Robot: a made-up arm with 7 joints.
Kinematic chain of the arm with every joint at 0, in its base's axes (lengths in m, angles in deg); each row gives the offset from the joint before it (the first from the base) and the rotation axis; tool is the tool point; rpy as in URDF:
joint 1: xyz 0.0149 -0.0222 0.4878 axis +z
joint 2: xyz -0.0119 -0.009 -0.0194 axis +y
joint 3: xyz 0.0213 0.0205 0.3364 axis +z
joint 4: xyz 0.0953 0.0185 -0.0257 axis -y
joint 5: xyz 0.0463 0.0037 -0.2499 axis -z
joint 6: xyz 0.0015 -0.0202 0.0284 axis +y
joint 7: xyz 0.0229 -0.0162 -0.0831 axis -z
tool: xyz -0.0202 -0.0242 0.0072 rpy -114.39 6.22 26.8
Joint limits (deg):
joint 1: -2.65..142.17
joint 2: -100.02..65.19
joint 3: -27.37..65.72
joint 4: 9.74..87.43
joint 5: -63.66..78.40
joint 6: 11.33..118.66
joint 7: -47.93..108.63
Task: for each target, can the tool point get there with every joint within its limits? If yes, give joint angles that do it. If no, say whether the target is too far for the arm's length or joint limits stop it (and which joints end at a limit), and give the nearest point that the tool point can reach.
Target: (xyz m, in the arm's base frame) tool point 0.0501 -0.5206 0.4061
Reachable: no: joint limits stop it (at a limit: joint 2, joint 3, joint 4, joint 5, joint 7) | nearest point 0.0482 -0.4936 0.4735 | short by 0.073 m
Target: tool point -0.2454 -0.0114 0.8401
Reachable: yes | joints 116.90 -34.24 42.90 61.54 -51.58 37.51 17.69
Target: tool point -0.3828 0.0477 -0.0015
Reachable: no: joint limits stop it (at a limit: joint 1, joint 2, joint 5, joint 6, joint 7) | nearest point -0.3359 0.0833 0.1895 | short by 0.200 m
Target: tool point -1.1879 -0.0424 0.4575
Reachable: no: too far | nearest point -0.5641 -0.0258 0.4630 | short by 0.624 m
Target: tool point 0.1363 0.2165 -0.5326
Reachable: no: too far | nearest point 0.1523 0.2480 0.1716 | short by 0.705 m
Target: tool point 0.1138 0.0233 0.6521
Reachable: yes | joints 20.40 -25.52 -15.15 30.06 47.57 100.37 19.86
